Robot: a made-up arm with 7 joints.
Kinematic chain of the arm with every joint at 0, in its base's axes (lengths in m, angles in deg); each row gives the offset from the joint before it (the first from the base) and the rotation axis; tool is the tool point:
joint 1: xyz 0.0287 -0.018 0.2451 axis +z
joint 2: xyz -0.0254 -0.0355 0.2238 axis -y
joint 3: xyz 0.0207 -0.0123 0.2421 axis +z
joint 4: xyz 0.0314 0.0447 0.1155 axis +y
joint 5: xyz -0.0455 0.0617 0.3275 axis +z
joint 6: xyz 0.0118 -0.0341 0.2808 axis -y
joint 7: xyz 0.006 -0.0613 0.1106 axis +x
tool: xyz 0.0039 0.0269 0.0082
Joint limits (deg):
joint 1: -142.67..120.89
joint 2: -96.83..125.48
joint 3: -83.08..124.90
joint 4: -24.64..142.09
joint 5: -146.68..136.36
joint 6: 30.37..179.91
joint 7: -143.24..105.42
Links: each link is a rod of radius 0.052 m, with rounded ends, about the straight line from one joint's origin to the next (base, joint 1, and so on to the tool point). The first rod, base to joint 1, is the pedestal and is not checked.
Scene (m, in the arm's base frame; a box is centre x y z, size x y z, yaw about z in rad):
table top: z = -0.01
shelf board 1: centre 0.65 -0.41 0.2 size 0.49 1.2 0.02 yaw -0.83
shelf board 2: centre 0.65 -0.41 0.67 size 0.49 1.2 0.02 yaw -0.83
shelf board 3: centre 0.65 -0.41 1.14 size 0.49 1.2 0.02 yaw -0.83
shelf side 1: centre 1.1 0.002 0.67 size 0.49 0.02 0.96 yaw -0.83
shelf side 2: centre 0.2 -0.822 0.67 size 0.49 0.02 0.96 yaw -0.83
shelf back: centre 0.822 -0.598 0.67 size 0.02 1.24 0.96 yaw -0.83
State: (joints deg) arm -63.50 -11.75 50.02 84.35 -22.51 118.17 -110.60
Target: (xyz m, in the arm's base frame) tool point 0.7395 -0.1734 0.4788
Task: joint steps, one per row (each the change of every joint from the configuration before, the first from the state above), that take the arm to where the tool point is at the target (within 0.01 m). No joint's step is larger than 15 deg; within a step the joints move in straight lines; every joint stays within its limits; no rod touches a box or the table.
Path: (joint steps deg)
1: 10.32 -3.60 14.14 11.33 14.04 3.33 -0.65
2: 10.31 -3.59 14.15 11.32 14.05 3.33 -0.65
3: 10.32 -3.60 14.14 11.33 14.04 3.33 -0.65
4: -6.09 0.87 -11.94 2.87 -11.86 -0.19 0.97
5: -6.08 0.86 -11.94 2.86 -11.87 -0.19 0.97
6: -6.09 0.86 -11.94 2.87 -11.86 -0.20 0.97
7: 1.56 -11.49 -6.33 -14.89 -3.00 -7.90 -0.50
8: 1.56 -11.49 -6.33 -14.88 -2.99 -7.91 -0.49

